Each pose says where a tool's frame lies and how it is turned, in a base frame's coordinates. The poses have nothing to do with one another.
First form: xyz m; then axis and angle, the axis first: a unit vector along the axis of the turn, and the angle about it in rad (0 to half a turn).
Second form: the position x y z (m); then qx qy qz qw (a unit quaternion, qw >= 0). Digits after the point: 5 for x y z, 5 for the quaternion.
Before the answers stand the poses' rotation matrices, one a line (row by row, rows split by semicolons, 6 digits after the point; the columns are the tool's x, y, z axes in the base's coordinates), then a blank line. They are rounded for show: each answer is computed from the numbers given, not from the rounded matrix.
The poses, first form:
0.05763 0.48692 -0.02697 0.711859 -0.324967 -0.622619 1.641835
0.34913 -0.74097 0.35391 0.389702 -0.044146 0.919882 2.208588
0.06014 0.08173 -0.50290 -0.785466 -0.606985 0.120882 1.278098
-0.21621 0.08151 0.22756 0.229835 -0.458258 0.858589 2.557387
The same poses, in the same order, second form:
0.471732 0.373298 -0.798823; -0.868798 0.042120 -0.493372; -0.150528 0.926755 0.344190
-0.353129 -0.766492 0.536460; 0.711598 -0.592313 -0.377880; 0.607395 0.248303 0.754597
0.727479 0.223461 -0.648722; 0.454942 0.550662 0.699857; 0.513617 -0.804262 0.298933
-0.737263 -0.666723 0.109194; 0.280364 -0.448978 -0.848419; 0.614686 -0.594894 0.517940

0.05763 0.48692 -0.02697 0.52092 -0.23780 -0.45561 0.68155
0.34913 -0.74097 0.35391 0.34806 -0.03943 0.82159 0.44977
0.06014 0.08173 -0.50290 -0.46848 -0.36203 0.07210 0.80266
-0.21621 0.08151 0.22756 0.22010 -0.43885 0.82222 0.28797

